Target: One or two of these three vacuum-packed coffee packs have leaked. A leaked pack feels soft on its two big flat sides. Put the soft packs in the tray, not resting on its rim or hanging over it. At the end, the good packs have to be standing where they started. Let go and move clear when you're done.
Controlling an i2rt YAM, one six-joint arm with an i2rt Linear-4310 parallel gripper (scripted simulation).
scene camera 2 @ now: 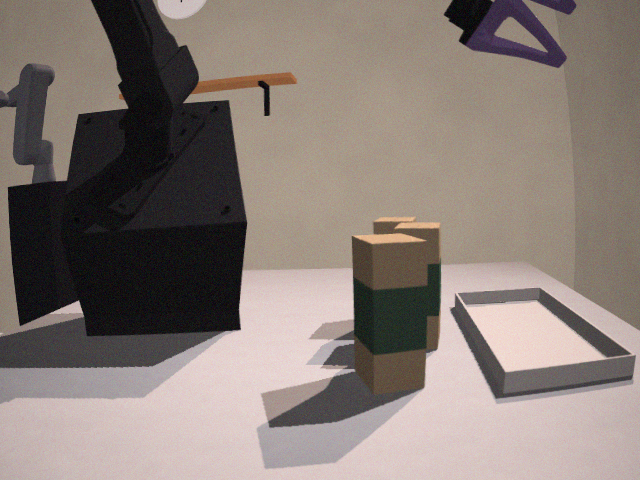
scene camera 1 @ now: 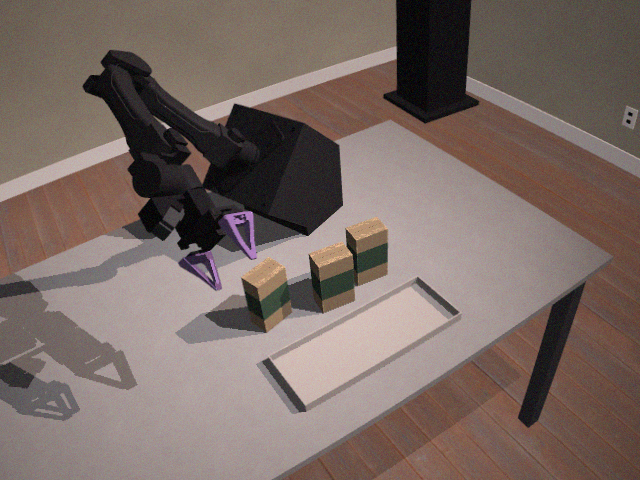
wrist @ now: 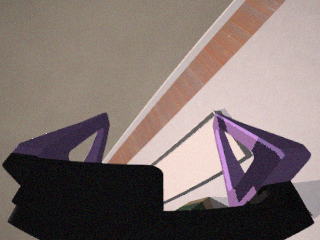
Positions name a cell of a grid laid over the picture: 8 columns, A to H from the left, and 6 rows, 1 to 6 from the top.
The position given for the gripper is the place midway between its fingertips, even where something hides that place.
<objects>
The gripper shows in scene camera 2 (H1), in scene camera 1 (C4) and in the wrist view (E3). A shallow grey tray shows in scene camera 2 (G5), in scene camera 1 (E5) and in the wrist view (E4).
</objects>
